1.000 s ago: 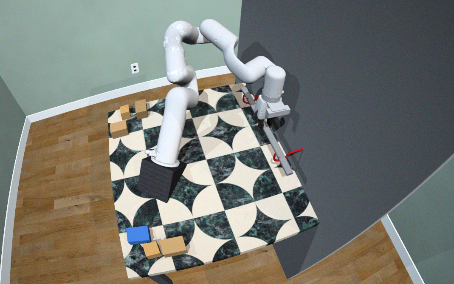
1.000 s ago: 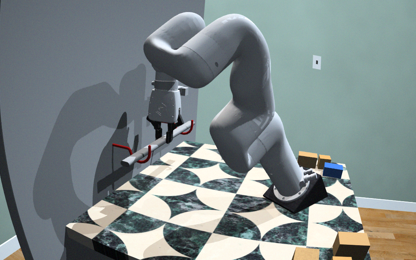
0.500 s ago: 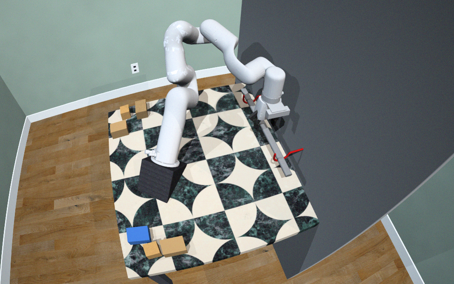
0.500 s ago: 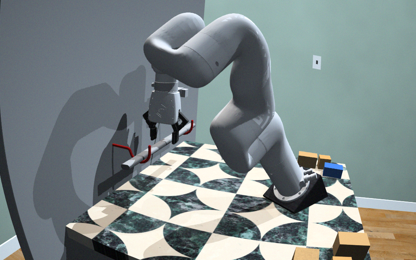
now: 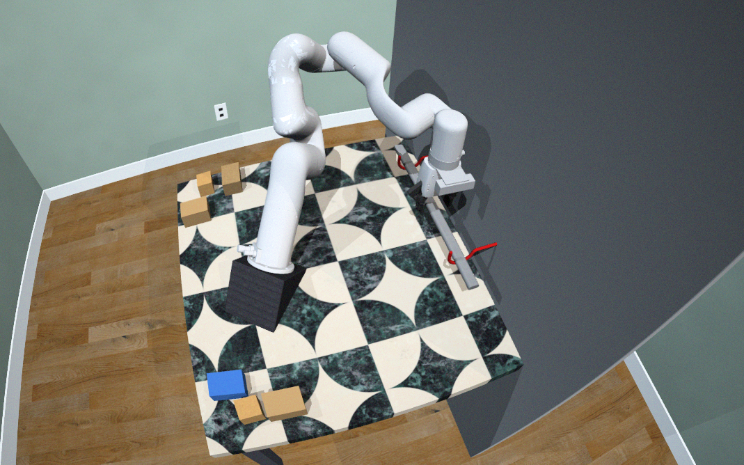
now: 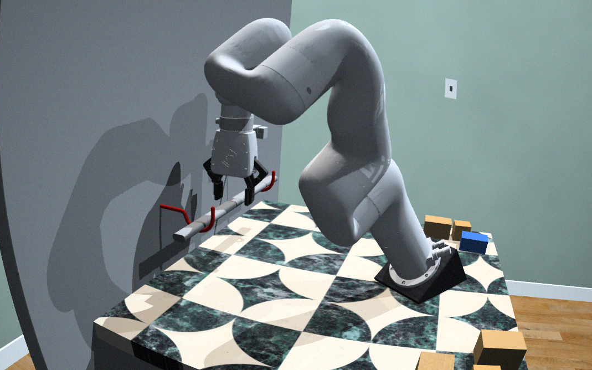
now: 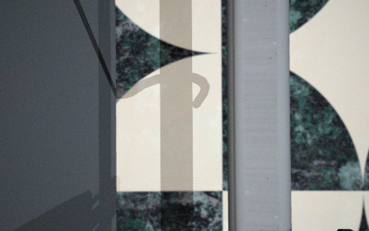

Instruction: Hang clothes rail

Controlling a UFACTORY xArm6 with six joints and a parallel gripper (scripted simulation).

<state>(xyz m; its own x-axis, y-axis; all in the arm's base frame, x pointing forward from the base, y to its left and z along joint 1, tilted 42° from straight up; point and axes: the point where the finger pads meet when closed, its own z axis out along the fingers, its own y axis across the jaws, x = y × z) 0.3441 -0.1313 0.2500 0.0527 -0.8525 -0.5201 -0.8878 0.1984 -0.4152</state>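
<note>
The grey clothes rail lies 20 mm below my hand. Round my hand: blue block (600 mm behind, 320 mm to the right, 130 mm below); dark wall panel (120 mm ahead, 10 mm to the left, 270 mm above).
</note>
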